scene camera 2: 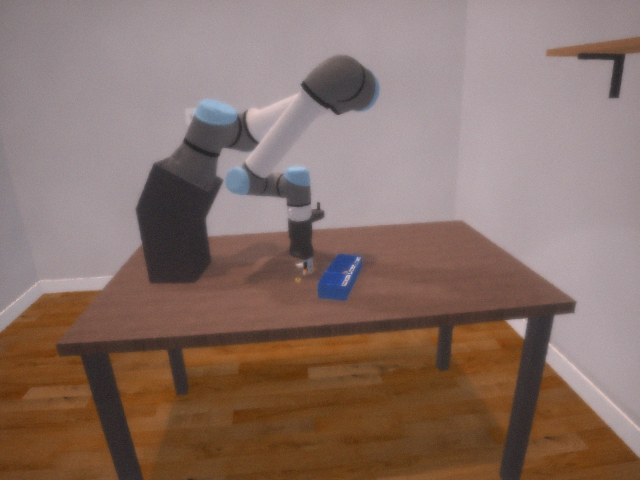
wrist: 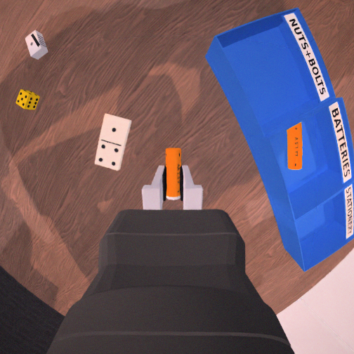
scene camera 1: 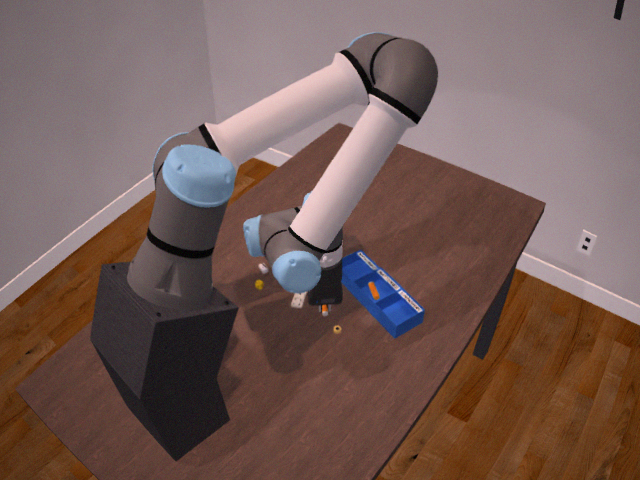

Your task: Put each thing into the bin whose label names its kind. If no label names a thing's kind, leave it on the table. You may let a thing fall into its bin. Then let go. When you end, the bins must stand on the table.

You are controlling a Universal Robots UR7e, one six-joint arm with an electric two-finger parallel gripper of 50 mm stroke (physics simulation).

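Pixels of known places: gripper, between the fingertips: [scene camera 2: 308, 271] [scene camera 1: 324, 308]; arm's base, origin of its link: [scene camera 2: 191, 171] [scene camera 1: 168, 285].
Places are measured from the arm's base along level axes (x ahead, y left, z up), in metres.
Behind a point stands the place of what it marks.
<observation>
My gripper [scene camera 1: 324, 308] {x 0.355, y -0.046, z -0.341 m} [wrist: 173, 175] is shut on an orange battery [wrist: 173, 167] at table height. The blue bins [scene camera 1: 385, 315] {x 0.395, y -0.190, z -0.302 m} [scene camera 2: 331, 292] {x 0.421, y -0.241, z -0.323 m} [wrist: 255, 150] stand joined in a row on the table, labelled NUTS+BOLTS, BATTERIES and STATIONERY. Another orange battery [scene camera 1: 373, 290] {x 0.459, y -0.113, z -0.324 m} [wrist: 295, 146] lies in the BATTERIES bin. A white domino [scene camera 1: 298, 299] {x 0.336, y 0.018, z -0.338 m} [wrist: 113, 142] lies left of the gripper in the wrist view. A yellow die [scene camera 1: 258, 284] {x 0.308, y 0.121, z -0.330 m} [wrist: 28, 99] and a small white sharpener-like block [scene camera 1: 263, 268] {x 0.358, y 0.152, z -0.334 m} [wrist: 36, 44] lie farther left. A brass nut-like ring [scene camera 1: 337, 325] {x 0.327, y -0.107, z -0.337 m} lies near the gripper in scene camera 1.
The wooden table [scene camera 1: 439, 206] {x 0.861, y -0.068, z -0.345 m} [scene camera 2: 439, 268] {x 0.792, y -0.064, z -0.345 m} carries the robot's dark pedestal [scene camera 1: 165, 361] {x -0.094, y -0.082, z -0.047 m} [scene camera 2: 178, 232] {x -0.040, y -0.087, z -0.171 m}. The bin row's raised walls stand to the right of the gripper in the wrist view. A wall shelf [scene camera 2: 594, 47] is at the upper right, away from the arm.
</observation>
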